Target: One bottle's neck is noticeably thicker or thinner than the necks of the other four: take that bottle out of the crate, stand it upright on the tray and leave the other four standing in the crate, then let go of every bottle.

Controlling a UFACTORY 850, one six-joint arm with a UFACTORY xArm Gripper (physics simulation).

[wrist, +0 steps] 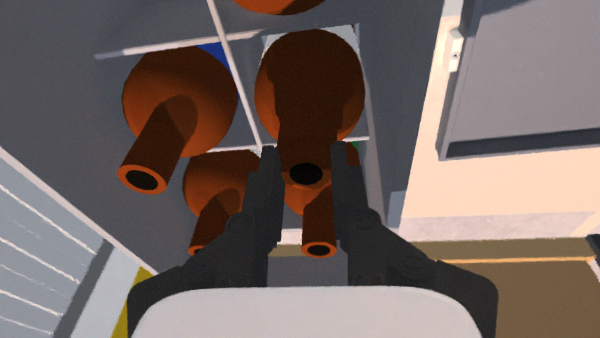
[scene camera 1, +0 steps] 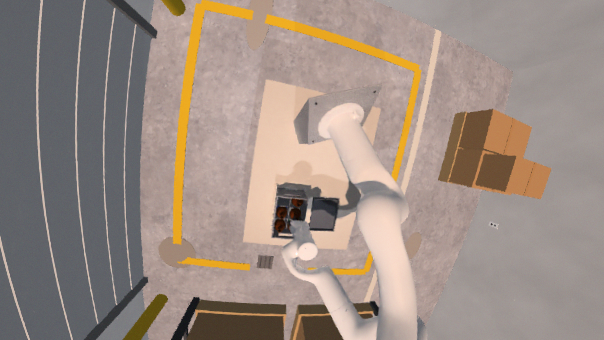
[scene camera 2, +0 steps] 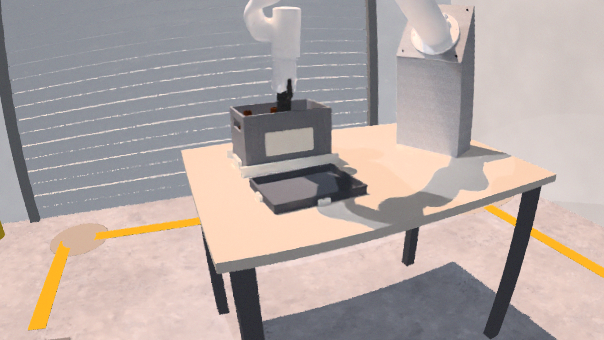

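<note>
The grey crate (scene camera 1: pixel 274 231) (scene camera 2: pixel 250 135) (wrist: pixel 405 75) holds brown bottles. The bottle with the thicker neck (wrist: pixel 310 75) stands in the middle cell of the column nearest the tray. Bottles with thinner necks stand left of it (wrist: pixel 170 115), at lower left (wrist: pixel 215 185) and below it (wrist: pixel 319 220). Another bottle (wrist: pixel 280 5) shows in part at the top edge of the wrist view. My gripper (scene camera 2: pixel 284 102) (wrist: pixel 306 163) points down into the crate, shut on the thick neck just below its mouth, a finger on each side. The dark tray (scene camera 1: pixel 324 214) (scene camera 2: pixel 285 190) (wrist: pixel 540 85) holds no bottle.
The table (scene camera 1: pixel 260 200) (scene camera 2: pixel 230 240) carries the crate, the tray beside it and the arm's grey pedestal (scene camera 2: pixel 430 105). The crate's high walls and thin dividers (wrist: pixel 235 75) surround the bottles. Cardboard boxes (scene camera 1: pixel 492 150) stand on the floor away from the table.
</note>
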